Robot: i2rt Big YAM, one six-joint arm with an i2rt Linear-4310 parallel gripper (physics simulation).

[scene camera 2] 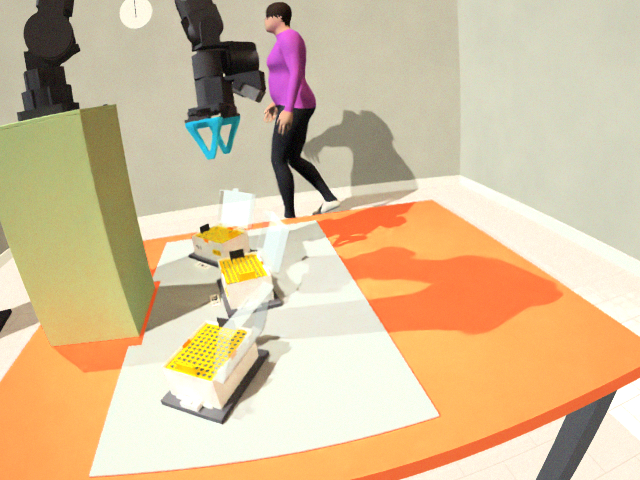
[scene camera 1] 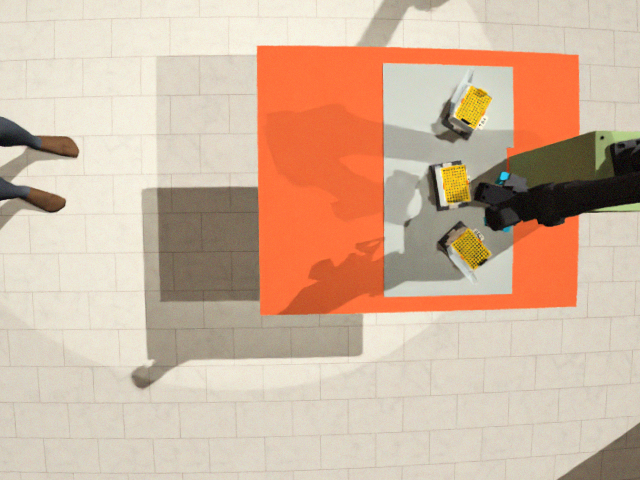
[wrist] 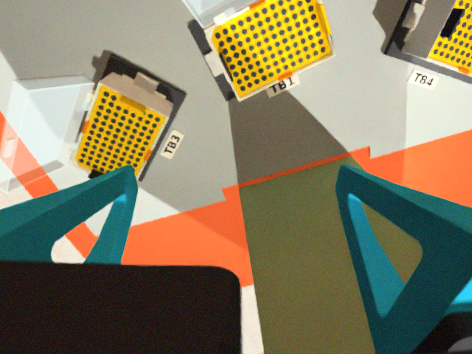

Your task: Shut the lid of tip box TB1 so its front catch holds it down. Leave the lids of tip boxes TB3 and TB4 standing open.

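Frame: origin at the arm's base, x right, y ahead, z up, level; millimetres.
Where they show: gripper, fingertip midpoint: point(scene camera 2: 219, 156) point(wrist: 236, 176); arm's base, link origin: point(scene camera 2: 51, 115) point(scene camera 1: 629, 165).
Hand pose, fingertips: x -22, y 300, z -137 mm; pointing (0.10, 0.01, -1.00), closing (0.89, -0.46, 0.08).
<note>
Things, the pixels of their top centre, and the offset from my fingertips. Level surfaces: height alone.
- TB1, top centre: point(wrist: 275, 44) point(scene camera 2: 241, 260) point(scene camera 1: 457, 184) dx +65, dy +2, dz -198 mm
- TB3, top centre: point(wrist: 113, 147) point(scene camera 2: 217, 228) point(scene camera 1: 473, 249) dx -151, dy -9, dz -198 mm
- TB4, top centre: point(scene camera 2: 206, 340) point(scene camera 1: 475, 105) dx +296, dy -105, dz -198 mm
- pale grey mat, surface height: dz -273 mm
- orange table, surface height: dz -276 mm
TB1 point(scene camera 1: 455, 183) point(scene camera 2: 244, 268) point(wrist: 272, 47), a white tip box with a yellow perforated top, is the middle of three. Its clear lid point(scene camera 2: 276, 240) point(wrist: 220, 7) stands open on the side away from the pedestal, partly cut off in the wrist view. TB3 point(scene camera 1: 470, 248) point(scene camera 2: 219, 236) point(wrist: 120, 132) has its lid point(scene camera 2: 236, 208) point(wrist: 47, 115) standing open. TB4 point(scene camera 1: 472, 107) point(scene camera 2: 209, 351) point(wrist: 457, 40) also has its lid point(scene camera 1: 461, 85) point(scene camera 2: 248, 320) open. My gripper point(scene camera 1: 500, 202) point(scene camera 2: 218, 153) point(wrist: 236, 176) is open and empty, high above the boxes, toward the pedestal side of TB1.
The boxes stand in dark bases on a pale grey mat point(scene camera 1: 413, 93) point(scene camera 2: 361, 413) on the orange table point(scene camera 1: 320, 77) point(scene camera 2: 516, 382). The green pedestal point(scene camera 1: 553, 160) point(scene camera 2: 46, 232) point(wrist: 300, 250) rises beside the mat. A person point(scene camera 2: 292, 67) stands beyond the table.
</note>
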